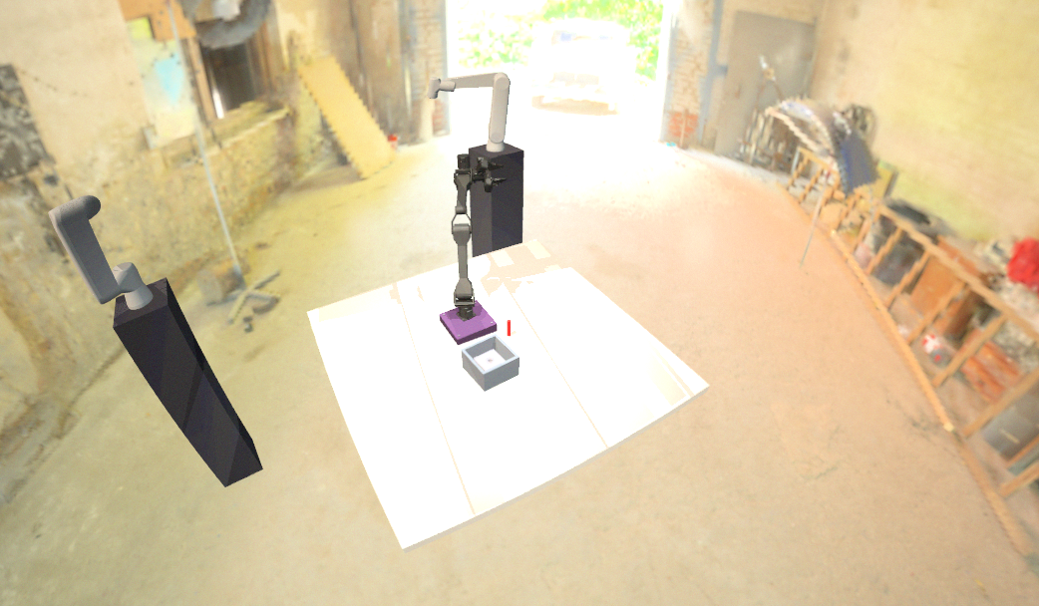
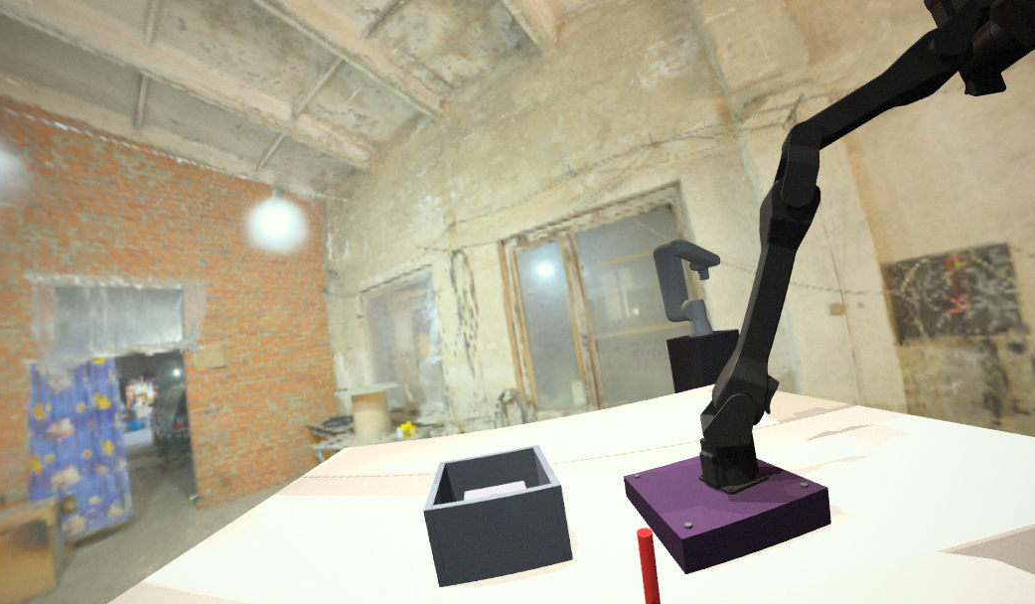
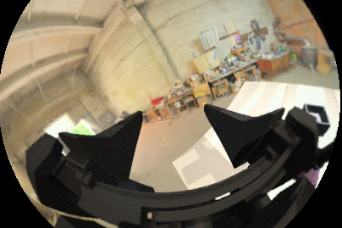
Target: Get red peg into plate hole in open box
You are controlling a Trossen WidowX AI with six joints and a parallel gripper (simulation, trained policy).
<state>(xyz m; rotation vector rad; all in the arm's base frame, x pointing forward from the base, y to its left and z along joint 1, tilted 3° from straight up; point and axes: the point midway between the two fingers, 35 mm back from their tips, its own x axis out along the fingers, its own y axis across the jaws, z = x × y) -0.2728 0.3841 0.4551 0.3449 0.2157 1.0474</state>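
Right now the red peg is 43 cm ahead of my gripper tip, 30 cm to the right of it and 48 cm below it. The rest, counted from my gripper tip: pale plate (56 cm ahead, 48 cm to the right, 47 cm below); grey box (56 cm ahead, 48 cm to the right, 49 cm below).
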